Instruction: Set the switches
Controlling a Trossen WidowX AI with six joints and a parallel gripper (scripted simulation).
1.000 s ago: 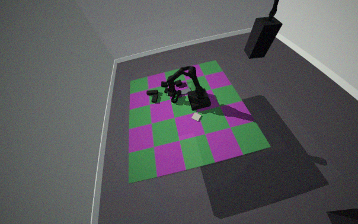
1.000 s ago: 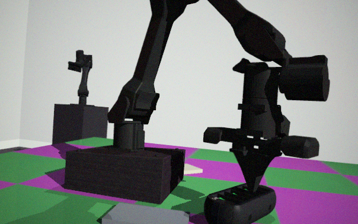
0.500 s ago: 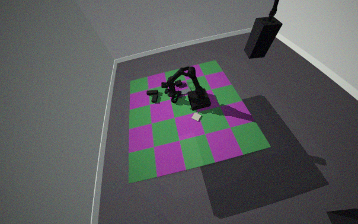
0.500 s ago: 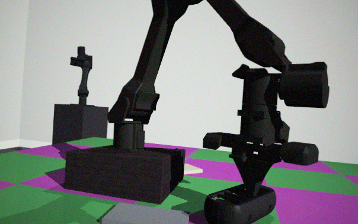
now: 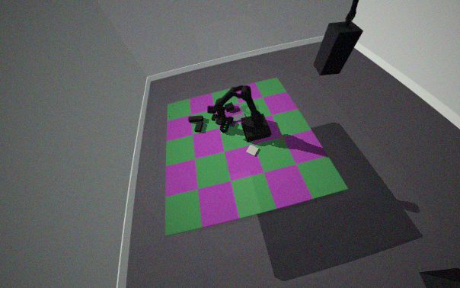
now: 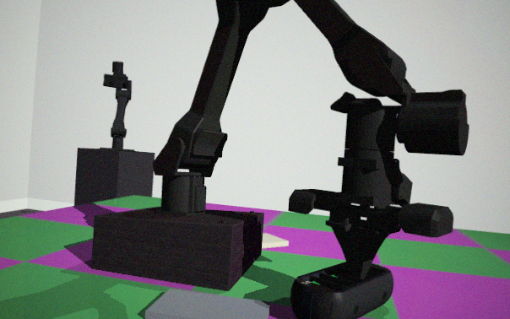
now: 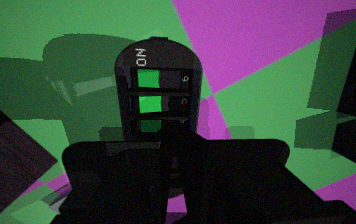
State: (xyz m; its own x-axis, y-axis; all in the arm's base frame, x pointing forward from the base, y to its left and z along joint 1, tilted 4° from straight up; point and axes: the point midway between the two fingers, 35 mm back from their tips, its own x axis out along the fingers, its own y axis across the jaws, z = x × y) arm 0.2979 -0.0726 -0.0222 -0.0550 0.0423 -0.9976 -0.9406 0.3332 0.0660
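Now: the flat grey plate 140 mm behind my gripper tip, 100 mm to the right of it and 30 mm below it. From my gripper tip the other things lie so: cream tile: 270 mm to the left, 230 mm behind, 30 mm below.
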